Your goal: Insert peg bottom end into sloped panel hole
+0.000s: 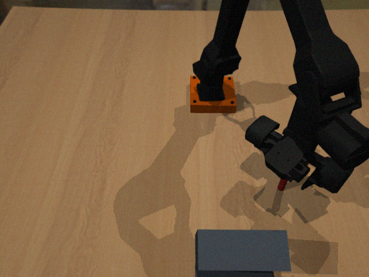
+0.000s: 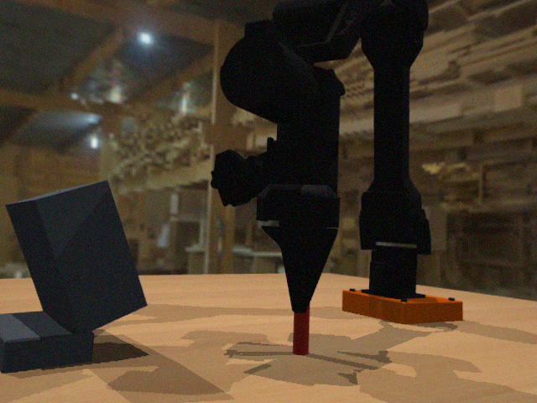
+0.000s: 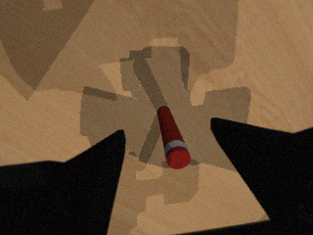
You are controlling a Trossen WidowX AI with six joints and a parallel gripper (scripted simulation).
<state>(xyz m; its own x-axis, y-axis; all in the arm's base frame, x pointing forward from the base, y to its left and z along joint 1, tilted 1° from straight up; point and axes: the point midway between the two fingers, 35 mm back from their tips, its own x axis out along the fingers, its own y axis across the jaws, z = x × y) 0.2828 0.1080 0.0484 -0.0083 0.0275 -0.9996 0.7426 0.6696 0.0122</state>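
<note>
Right now the sloped panel is 16 cm ahead of my gripper tip, 13 cm to the right of it and 4 cm above it. The rest, counted from my gripper tip: low foot 18 cm ahead, 14 cm to the right, 3 cm below; then round red peg 2 cm above.
</note>
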